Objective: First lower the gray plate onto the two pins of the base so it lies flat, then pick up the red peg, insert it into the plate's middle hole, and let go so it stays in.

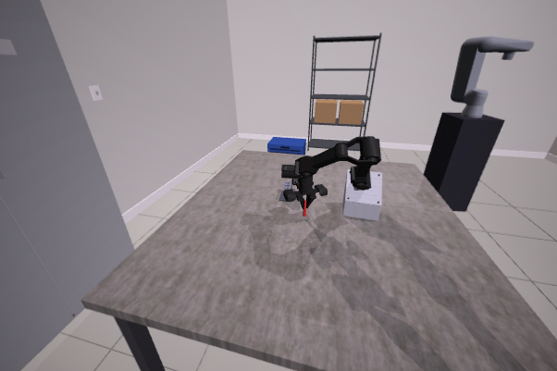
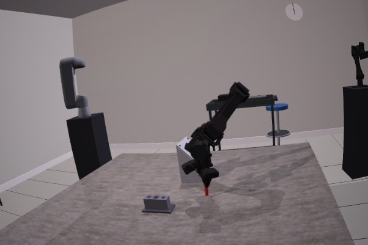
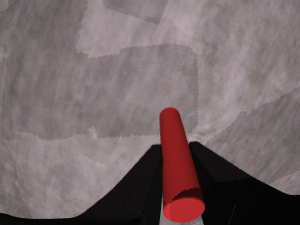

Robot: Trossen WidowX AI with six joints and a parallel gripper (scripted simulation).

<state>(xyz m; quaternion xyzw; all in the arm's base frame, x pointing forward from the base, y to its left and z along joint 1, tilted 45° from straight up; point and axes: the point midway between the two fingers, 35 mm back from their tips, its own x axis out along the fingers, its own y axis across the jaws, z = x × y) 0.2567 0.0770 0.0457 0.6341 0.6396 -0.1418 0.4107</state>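
The gray plate is 19 cm to the right of my gripper tip, 9 cm ahead of it and 1 cm below it. The rest, counted from my gripper tip: dark base: 19 cm to the right, 9 cm ahead, 5 cm below; then red peg: right at my gripper tip.
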